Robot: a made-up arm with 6 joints.
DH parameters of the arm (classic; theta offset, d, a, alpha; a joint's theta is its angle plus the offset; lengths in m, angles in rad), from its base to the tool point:
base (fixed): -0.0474 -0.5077 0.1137 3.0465
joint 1: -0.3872 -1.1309 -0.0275 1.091
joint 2: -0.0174 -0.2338 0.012 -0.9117
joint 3: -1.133 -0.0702 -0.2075 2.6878
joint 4: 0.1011 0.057 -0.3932 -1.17
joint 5: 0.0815 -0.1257 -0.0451 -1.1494
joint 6: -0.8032 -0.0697 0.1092 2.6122
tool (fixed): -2.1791 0.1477 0 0
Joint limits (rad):
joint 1: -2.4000..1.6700
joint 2: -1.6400..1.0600
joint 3: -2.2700..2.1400
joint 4: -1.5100..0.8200
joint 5: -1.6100..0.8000
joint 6: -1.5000..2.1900
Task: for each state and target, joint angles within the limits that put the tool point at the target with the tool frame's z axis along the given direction. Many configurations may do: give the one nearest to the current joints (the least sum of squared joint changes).
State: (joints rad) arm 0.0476 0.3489 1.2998 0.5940 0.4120 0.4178
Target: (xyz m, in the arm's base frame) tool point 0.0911 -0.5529 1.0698 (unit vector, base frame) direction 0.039 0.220 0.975
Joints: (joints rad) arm -0.1265 -0.0028 0.5992 0.1145 0.2334 0.5159
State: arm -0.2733 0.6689 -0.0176 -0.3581 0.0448 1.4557
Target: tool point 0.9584 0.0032 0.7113 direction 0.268 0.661 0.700
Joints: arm -0.8842 0.9120 -0.7654 -0.0987 -0.1820 1.6042
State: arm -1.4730 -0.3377 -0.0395 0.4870 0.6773 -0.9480
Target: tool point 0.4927 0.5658 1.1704 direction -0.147 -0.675 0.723
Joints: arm -2.1105 -0.8400 -0.0528 0.8145 0.8000 -1.4960
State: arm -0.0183 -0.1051 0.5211 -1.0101 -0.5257 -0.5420
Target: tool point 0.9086 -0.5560 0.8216 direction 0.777 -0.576 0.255
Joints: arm -0.9007 -0.0574 -0.0972 -0.4509 -0.5532 -0.6062
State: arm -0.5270 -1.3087 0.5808 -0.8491 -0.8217 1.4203
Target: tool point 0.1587 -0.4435 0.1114 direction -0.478 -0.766 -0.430
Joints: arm -0.4565 -1.3757 1.0284 -1.1621 -1.0761 1.7005
